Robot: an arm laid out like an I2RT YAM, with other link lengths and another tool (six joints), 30 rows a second.
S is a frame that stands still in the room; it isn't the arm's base.
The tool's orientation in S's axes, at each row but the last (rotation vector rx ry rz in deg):
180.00 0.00 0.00
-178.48 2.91 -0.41
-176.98 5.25 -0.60
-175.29 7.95 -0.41
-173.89 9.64 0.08
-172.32 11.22 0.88
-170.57 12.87 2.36
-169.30 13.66 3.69
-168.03 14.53 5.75
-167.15 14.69 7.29
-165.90 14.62 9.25
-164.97 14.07 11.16
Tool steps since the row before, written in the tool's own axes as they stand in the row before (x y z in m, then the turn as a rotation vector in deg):
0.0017 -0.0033 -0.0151 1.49 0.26 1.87
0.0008 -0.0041 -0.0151 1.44 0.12 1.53
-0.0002 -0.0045 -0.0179 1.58 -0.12 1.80
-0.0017 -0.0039 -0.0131 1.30 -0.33 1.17
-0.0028 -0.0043 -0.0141 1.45 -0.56 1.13
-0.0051 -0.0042 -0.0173 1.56 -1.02 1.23
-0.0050 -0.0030 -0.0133 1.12 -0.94 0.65
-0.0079 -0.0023 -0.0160 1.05 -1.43 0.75
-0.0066 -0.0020 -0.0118 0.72 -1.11 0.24
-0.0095 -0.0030 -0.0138 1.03 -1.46 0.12
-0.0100 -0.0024 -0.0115 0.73 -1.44 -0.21
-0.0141 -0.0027 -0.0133 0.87 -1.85 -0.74
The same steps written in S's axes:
0.0017 0.0033 0.0151 1.49 -0.26 -1.87
0.0009 0.0037 0.0152 1.44 -0.13 -1.53
-0.0001 0.0036 0.0181 1.60 0.12 -1.78
-0.0014 0.0030 0.0134 1.33 0.30 -1.14
-0.0024 0.0031 0.0145 1.51 0.51 -1.08
-0.0045 0.0026 0.0178 1.68 0.96 -1.12
-0.0043 0.0016 0.0138 1.24 0.86 -0.54
-0.0070 0.0006 0.0166 1.25 1.36 -0.55
-0.0055 0.0006 0.0125 0.89 1.00 -0.09
-0.0078 0.0015 0.0150 1.27 1.26 0.07
-0.0083 0.0012 0.0129 1.00 1.21 0.42
-0.0118 0.0013 0.0156 1.27 1.45 1.00

